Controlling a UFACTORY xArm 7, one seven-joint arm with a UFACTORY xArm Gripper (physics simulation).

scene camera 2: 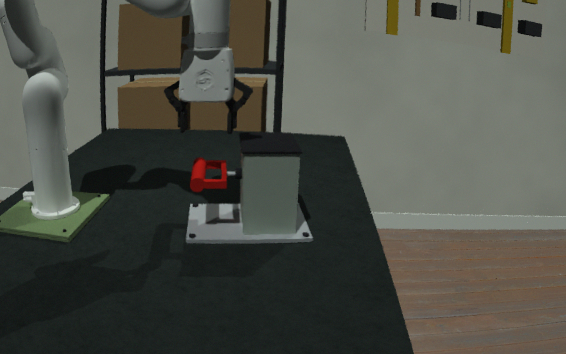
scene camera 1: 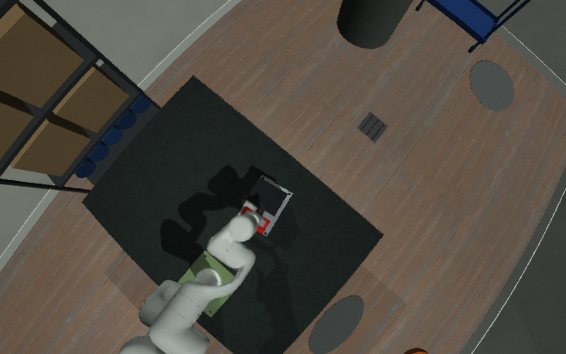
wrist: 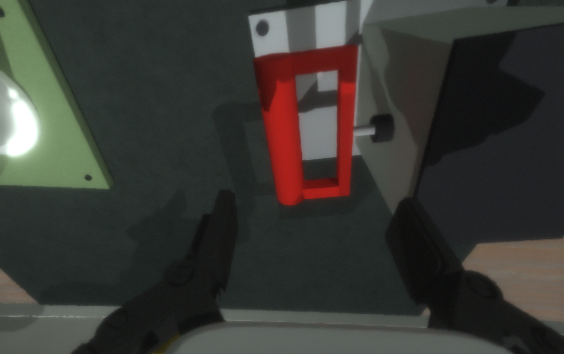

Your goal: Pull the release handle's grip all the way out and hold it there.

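The release handle is a red frame with a thick round grip (scene camera 1: 263,226) (scene camera 2: 198,175) (wrist: 282,130). A short thin rod (scene camera 2: 231,173) (wrist: 364,130) joins its frame to the side of a pale grey-green housing (scene camera 2: 270,195) with a dark top. The housing stands on a white base plate (scene camera 2: 215,237) (wrist: 272,42). My gripper (scene camera 2: 207,130) (wrist: 314,213) is open and empty, pointing down. In the second scene view it hangs above the height of the red handle, apart from it. In the first scene view the arm hides part of the handle and the fingers.
The arm's base stands on a green plate (scene camera 1: 220,300) (scene camera 2: 65,233) (wrist: 65,145) on the dark table (scene camera 1: 150,150) (scene camera 2: 300,300). The housing's dark top (scene camera 1: 270,196) (wrist: 495,150) lies beside the right finger in the wrist view. A shelf rack (scene camera 2: 281,90) with cardboard boxes stands behind the table.
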